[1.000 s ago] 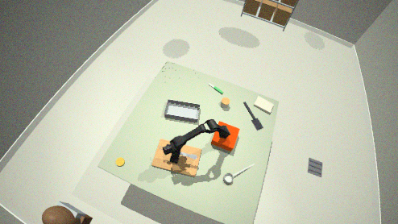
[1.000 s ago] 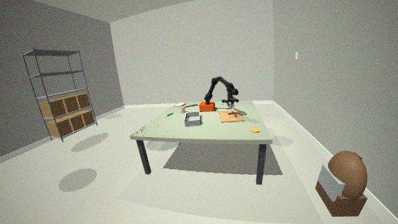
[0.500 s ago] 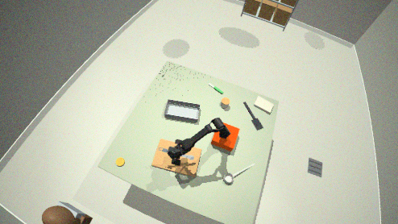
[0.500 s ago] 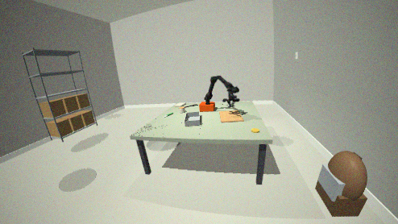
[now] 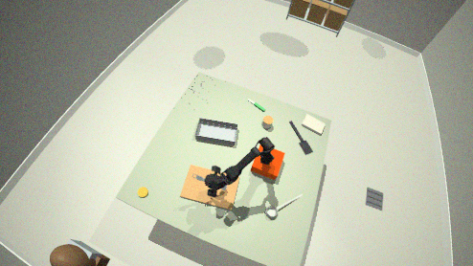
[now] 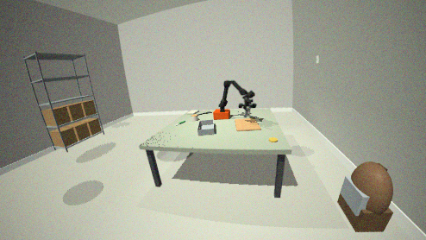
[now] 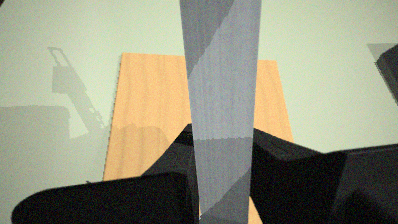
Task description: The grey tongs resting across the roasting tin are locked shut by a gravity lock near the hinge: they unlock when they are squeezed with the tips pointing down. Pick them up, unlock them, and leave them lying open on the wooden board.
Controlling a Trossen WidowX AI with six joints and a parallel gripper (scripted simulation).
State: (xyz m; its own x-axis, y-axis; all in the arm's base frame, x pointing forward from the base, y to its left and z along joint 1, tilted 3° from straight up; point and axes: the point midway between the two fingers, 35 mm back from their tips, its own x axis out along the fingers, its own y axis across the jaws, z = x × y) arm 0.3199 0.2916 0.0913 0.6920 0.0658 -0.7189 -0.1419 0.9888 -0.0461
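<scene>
My gripper tip is now 13 cm above the wooden board, 3 cm past it and 2 cm to the left of it. Round my gripper tip: yellow disc 40 cm ahead, 16 cm to the left, 13 cm below; jar 66 cm to the right, 30 cm behind, 11 cm below; roasting tin 45 cm to the right, 11 cm below, 6 cm ahead.
</scene>
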